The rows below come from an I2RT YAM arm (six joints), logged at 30 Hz.
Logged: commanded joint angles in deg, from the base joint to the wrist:
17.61, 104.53, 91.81, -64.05, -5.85, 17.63
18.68, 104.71, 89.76, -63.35, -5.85, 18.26
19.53, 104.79, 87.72, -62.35, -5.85, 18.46
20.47, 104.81, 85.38, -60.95, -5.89, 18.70
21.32, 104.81, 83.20, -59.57, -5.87, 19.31
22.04, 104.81, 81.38, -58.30, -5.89, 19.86
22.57, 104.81, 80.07, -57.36, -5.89, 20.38
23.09, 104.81, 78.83, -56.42, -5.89, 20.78
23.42, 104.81, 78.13, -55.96, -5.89, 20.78
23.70, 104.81, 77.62, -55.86, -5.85, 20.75
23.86, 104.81, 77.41, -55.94, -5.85, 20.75
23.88, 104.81, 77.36, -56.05, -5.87, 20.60
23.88, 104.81, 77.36, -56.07, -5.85, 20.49
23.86, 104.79, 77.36, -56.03, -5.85, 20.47
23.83, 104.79, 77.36, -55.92, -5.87, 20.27
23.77, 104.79, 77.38, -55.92, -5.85, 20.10
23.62, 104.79, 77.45, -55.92, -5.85, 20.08
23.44, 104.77, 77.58, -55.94, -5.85, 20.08
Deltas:
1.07, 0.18, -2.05, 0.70, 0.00, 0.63
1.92, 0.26, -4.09, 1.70, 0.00, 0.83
2.86, 0.28, -6.43, 3.10, -0.04, 1.07
3.71, 0.28, -8.61, 4.48, -0.02, 1.68
4.43, 0.28, -10.43, 5.75, -0.04, 2.23
4.96, 0.28, -11.74, 6.69, -0.04, 2.75
5.48, 0.28, -12.98, 7.63, -0.04, 3.15
5.81, 0.28, -13.68, 8.09, -0.04, 3.15
6.09, 0.28, -14.19, 8.19, 0.00, 3.12
6.25, 0.28, -14.40, 8.11, 0.00, 3.12
6.27, 0.28, -14.45, 8.00, -0.02, 2.97
6.27, 0.28, -14.45, 7.98, 0.00, 2.86
6.25, 0.26, -14.45, 8.02, 0.00, 2.84
6.22, 0.26, -14.45, 8.13, -0.02, 2.64
6.16, 0.26, -14.43, 8.13, 0.00, 2.47
6.01, 0.26, -14.36, 8.13, 0.00, 2.45
5.83, 0.24, -14.23, 8.11, 0.00, 2.45

